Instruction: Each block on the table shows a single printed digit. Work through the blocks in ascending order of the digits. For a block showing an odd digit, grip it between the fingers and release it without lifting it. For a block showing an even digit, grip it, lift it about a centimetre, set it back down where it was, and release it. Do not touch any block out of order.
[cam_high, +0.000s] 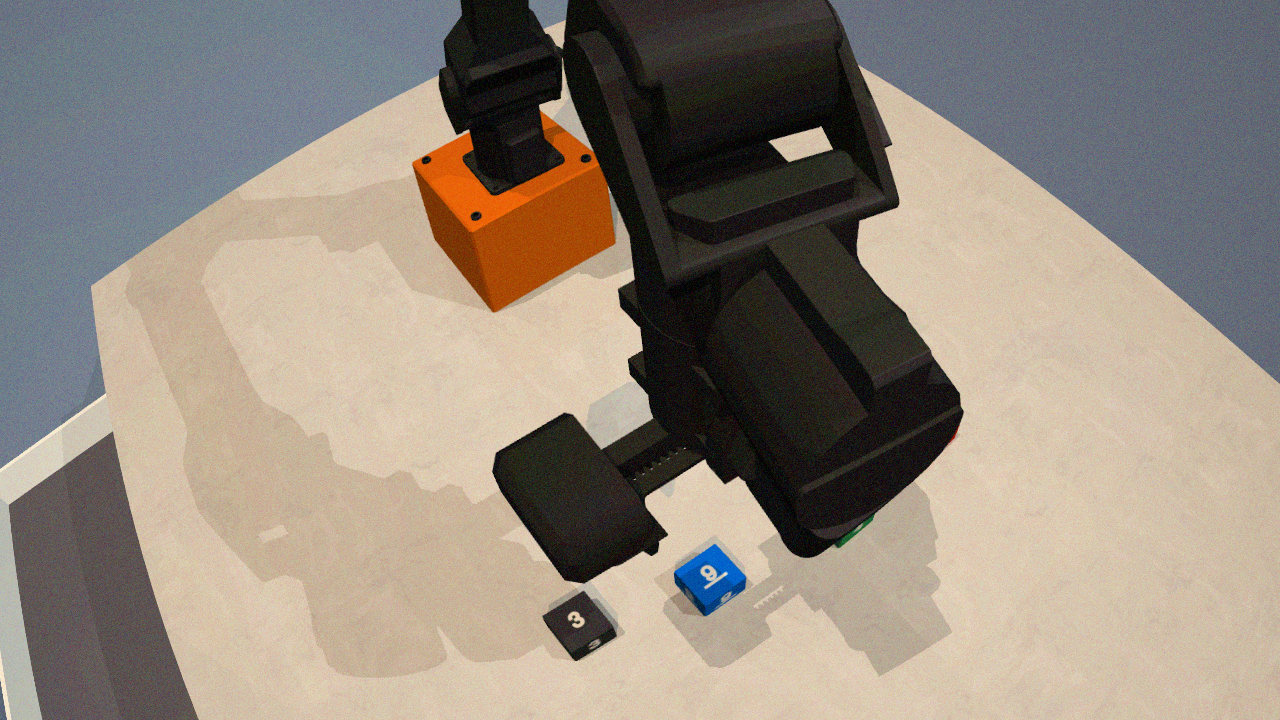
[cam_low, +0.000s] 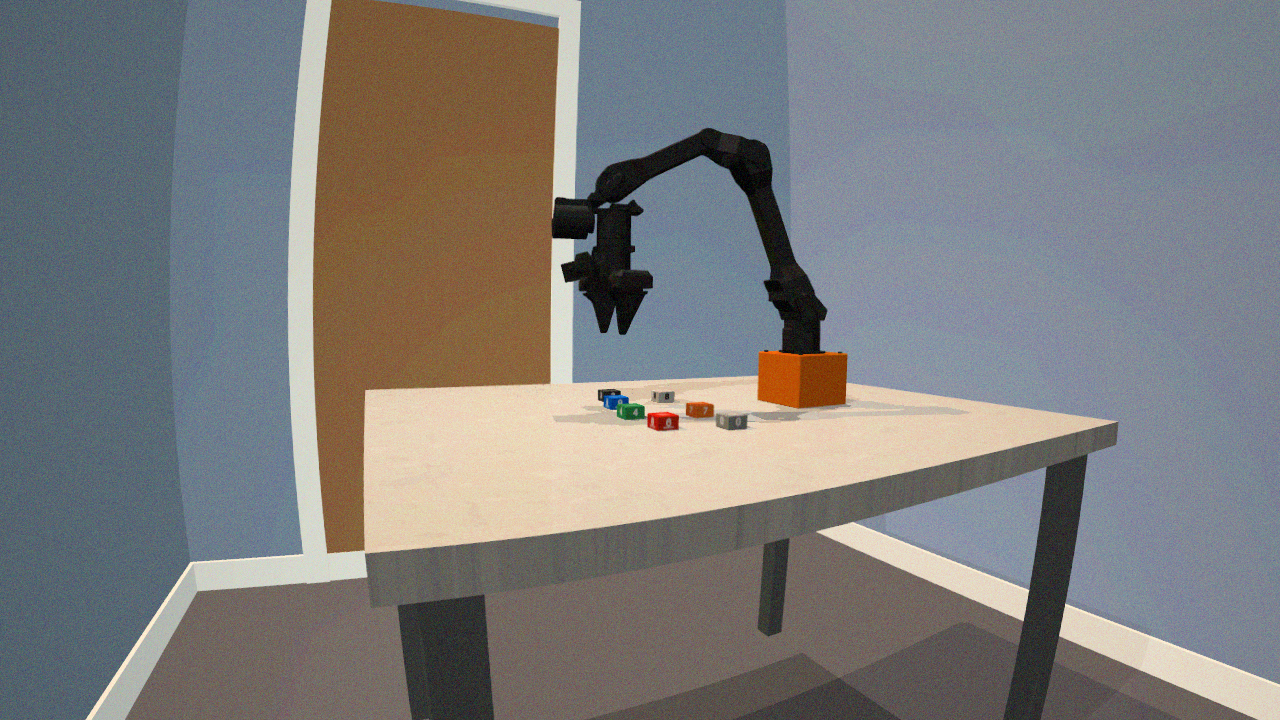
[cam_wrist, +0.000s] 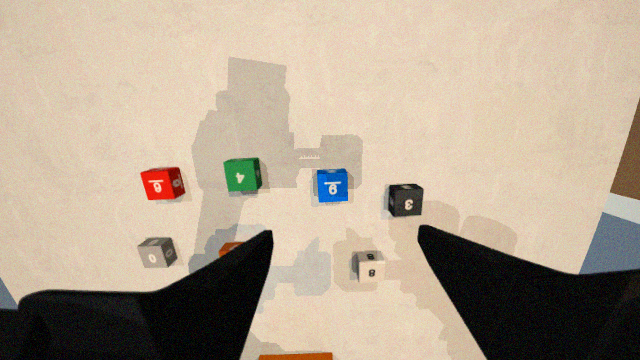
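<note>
Right now my gripper tip is 10 cm past the grey block, 22 cm to the right of it and 11 cm above it. Round my gripper tip: blue 9 block (1 cm behind, 11 cm below); green block (1 cm ahead, 10 cm to the left, 11 cm below); black 3 block (3 cm behind, 9 cm to the right, 11 cm below).
</note>
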